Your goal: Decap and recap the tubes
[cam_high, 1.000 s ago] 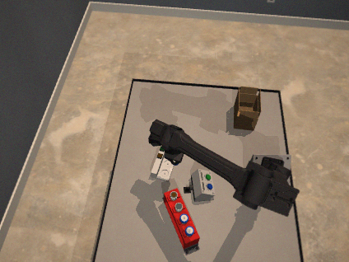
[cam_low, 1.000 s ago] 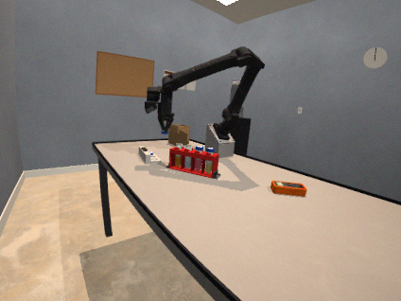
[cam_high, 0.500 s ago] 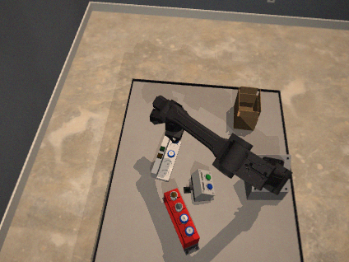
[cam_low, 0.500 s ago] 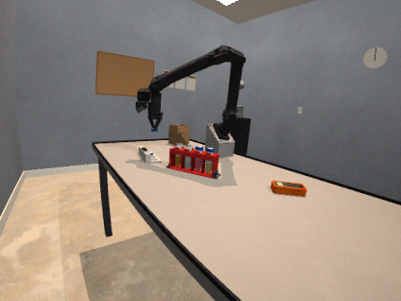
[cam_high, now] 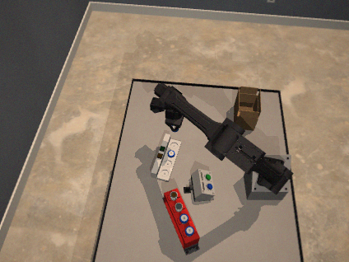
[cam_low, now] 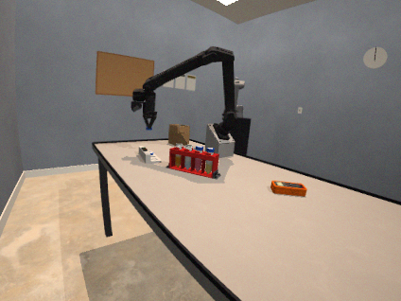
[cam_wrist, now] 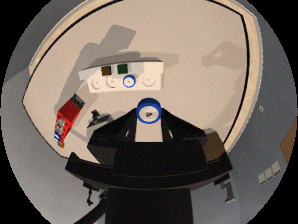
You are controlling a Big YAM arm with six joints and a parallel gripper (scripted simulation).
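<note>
Now: hand 17 cm past the green key, 17 cm to the right of it and 10 cm above it. The rest, counted from my hand: key housing: 16 cm behind, 20 cm to the left, 11 cm below; blue tube cap: 1 cm below; blue key: 18 cm behind, 22 cm to the left, 10 cm below.
</note>
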